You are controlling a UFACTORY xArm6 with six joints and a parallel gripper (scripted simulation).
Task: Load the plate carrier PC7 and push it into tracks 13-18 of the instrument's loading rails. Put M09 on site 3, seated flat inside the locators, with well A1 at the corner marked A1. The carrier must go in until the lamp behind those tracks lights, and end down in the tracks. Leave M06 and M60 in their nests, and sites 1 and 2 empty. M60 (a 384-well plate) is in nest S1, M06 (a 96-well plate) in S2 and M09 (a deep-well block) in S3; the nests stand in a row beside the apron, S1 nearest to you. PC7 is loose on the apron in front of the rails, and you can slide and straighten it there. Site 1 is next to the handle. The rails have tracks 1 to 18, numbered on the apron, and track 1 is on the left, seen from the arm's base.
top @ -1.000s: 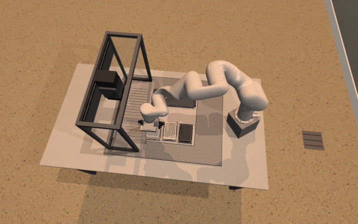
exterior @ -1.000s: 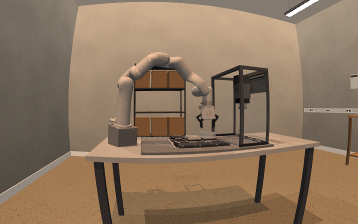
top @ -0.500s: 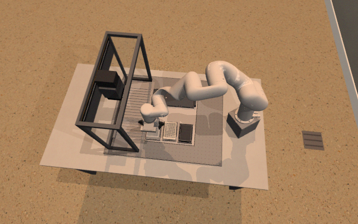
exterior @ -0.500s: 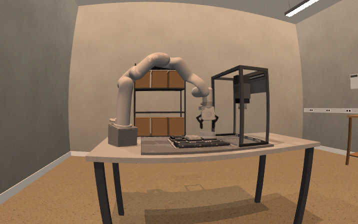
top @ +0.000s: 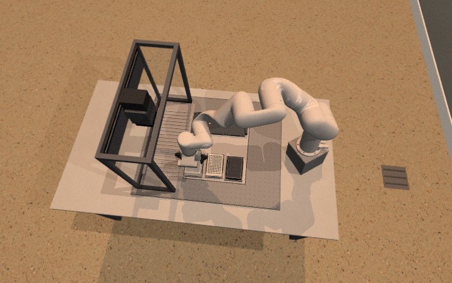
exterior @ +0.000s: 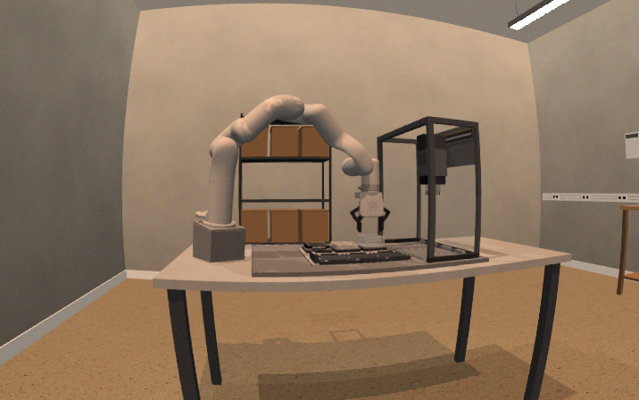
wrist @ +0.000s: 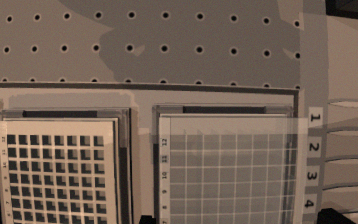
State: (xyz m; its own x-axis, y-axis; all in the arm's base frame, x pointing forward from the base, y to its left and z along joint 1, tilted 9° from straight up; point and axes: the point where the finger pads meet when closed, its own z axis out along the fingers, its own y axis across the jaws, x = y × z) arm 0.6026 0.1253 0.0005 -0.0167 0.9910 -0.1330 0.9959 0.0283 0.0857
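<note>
My hand is 50 mm above the deep-well block M09. Also, from my hand: white 96-well plate M06 (110 mm behind, 60 mm below, 10 mm to the right); then nest S3 (70 mm below); then dark plate M60 (220 mm behind, 60 mm below).
</note>
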